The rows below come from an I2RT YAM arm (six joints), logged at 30 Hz.
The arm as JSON. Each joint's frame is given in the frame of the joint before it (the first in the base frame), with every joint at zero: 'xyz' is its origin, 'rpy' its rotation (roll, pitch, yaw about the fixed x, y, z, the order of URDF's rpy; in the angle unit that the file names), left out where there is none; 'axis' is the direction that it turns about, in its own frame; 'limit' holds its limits. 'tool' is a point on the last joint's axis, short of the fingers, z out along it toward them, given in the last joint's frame.
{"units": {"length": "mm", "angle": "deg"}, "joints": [
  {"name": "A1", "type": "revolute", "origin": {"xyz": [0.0, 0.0, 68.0], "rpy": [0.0, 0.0, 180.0]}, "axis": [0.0, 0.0, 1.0], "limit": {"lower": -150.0, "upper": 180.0}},
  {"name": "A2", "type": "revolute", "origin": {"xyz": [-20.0, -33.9, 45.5], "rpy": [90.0, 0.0, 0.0]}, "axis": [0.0, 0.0, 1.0], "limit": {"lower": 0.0, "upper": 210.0}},
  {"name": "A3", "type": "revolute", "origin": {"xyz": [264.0, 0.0, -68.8], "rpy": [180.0, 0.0, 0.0]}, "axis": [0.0, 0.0, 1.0], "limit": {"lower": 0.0, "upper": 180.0}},
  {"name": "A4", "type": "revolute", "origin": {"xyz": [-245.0, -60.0, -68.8]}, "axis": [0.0, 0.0, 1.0], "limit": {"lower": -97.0, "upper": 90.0}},
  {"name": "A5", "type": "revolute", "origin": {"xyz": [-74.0, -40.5, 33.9], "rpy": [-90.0, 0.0, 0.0]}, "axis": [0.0, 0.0, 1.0], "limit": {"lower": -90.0, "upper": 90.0}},
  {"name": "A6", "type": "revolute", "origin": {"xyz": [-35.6, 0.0, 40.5], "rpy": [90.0, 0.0, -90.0]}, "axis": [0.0, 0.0, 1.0], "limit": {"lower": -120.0, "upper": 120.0}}
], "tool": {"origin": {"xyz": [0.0, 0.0, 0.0], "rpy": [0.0, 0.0, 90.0]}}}
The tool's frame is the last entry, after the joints.
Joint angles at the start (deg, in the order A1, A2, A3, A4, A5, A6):
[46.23 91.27 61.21 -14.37 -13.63 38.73]
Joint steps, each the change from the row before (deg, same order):
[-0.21 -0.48 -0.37 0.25 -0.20 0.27]
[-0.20 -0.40 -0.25 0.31 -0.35 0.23]
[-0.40 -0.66 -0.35 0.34 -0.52 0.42]
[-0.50 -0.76 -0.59 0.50 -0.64 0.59]
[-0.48 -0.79 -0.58 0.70 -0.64 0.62]
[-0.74 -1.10 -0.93 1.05 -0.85 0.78]
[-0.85 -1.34 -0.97 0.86 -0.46 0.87]
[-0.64 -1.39 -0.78 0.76 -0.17 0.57]
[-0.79 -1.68 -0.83 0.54 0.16 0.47]
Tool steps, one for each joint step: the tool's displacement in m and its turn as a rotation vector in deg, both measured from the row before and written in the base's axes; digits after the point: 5 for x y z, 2 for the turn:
[-0.00028 -0.00194 0.00101 0.44 0.03 -0.25]
[-0.00003 -0.00145 0.00132 0.57 0.01 -0.10]
[0.00021 -0.00275 0.00227 0.85 0.09 -0.30]
[0.00011 -0.00355 0.00168 0.97 0.24 -0.41]
[0.00012 -0.00332 0.00215 1.14 0.08 -0.40]
[0.00025 -0.00507 0.00235 1.50 0.06 -0.58]
[0.00013 -0.00623 0.00303 1.35 -0.07 -1.02]
[-0.00056 -0.00533 0.00409 1.20 -0.52 -0.84]
[-0.00075 -0.00675 0.00484 1.03 -0.76 -1.19]

